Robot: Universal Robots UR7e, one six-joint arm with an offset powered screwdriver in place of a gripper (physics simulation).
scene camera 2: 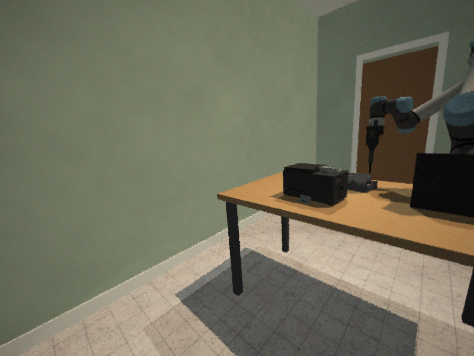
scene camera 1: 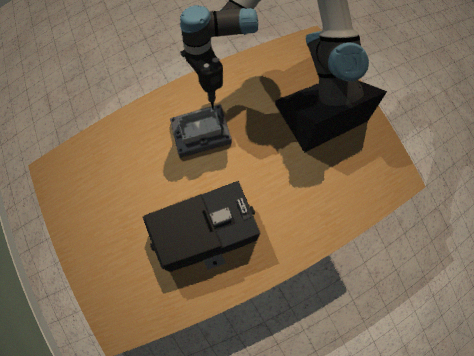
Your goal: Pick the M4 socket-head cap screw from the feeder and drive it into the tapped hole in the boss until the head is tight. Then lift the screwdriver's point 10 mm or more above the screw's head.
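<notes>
My screwdriver (scene camera 1: 213, 107) (scene camera 2: 370, 172) points straight down, its thin bit at the back right corner of a grey open housing (scene camera 1: 201, 131). In scene camera 1 the tip appears at or just above that corner; whether it touches cannot be told. The housing sits in a dark fixture (scene camera 1: 186, 149) (scene camera 2: 367, 186) on the table. The boss, its tapped hole and the screw are too small to make out, and whether a screw is on the bit cannot be told. The black feeder (scene camera 1: 182, 232) (scene camera 2: 311, 184) stands apart from the fixture, with a light plate (scene camera 1: 221, 216) on top.
The wooden table (scene camera 1: 100, 175) (scene camera 2: 385, 220) carries the fixture and feeder. The arm's black pedestal (scene camera 1: 327, 120) (scene camera 2: 440, 182) stands to the right of the fixture. A small bracket (scene camera 1: 215, 262) (scene camera 2: 305, 199) is at the feeder's front side.
</notes>
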